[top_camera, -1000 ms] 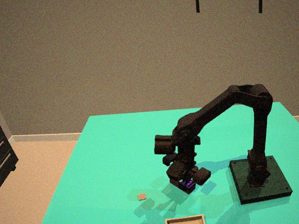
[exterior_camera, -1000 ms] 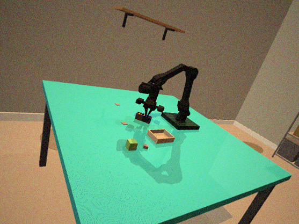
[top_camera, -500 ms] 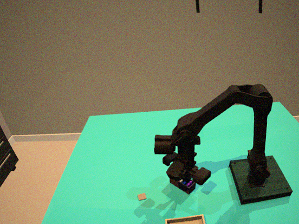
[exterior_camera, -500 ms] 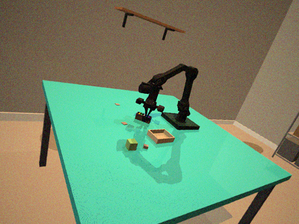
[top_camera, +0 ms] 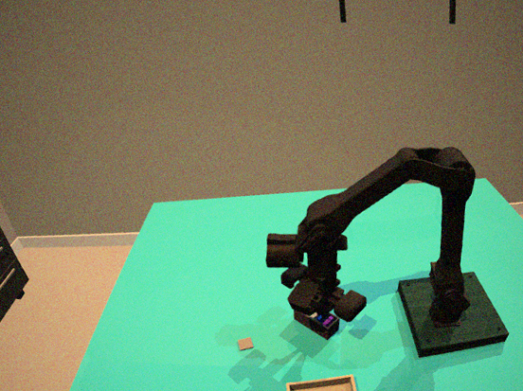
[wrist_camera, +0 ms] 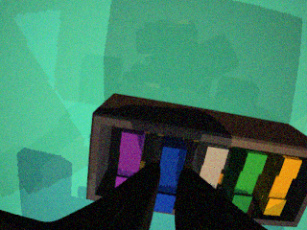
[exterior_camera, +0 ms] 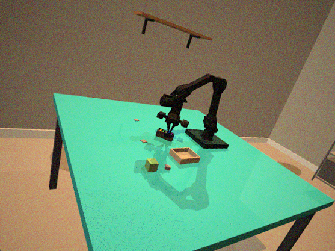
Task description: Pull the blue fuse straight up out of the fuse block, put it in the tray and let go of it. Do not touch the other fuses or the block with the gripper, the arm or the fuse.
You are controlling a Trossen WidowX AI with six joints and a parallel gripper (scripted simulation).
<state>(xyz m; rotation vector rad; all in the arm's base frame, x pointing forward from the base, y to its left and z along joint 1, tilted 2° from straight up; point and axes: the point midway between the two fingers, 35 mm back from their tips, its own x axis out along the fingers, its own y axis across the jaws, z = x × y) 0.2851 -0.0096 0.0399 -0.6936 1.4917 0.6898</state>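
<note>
My gripper tip is 2 cm above the purple fuse, 1 cm to the right of it and 1 cm past it. The rest, counted from my gripper tip: green fuse: 3 cm ahead, 2 cm to the right, 2 cm below; then blue fuse: 1 cm below; then white fuse: 2 cm below, 1 cm to the right, 1 cm ahead.
</note>
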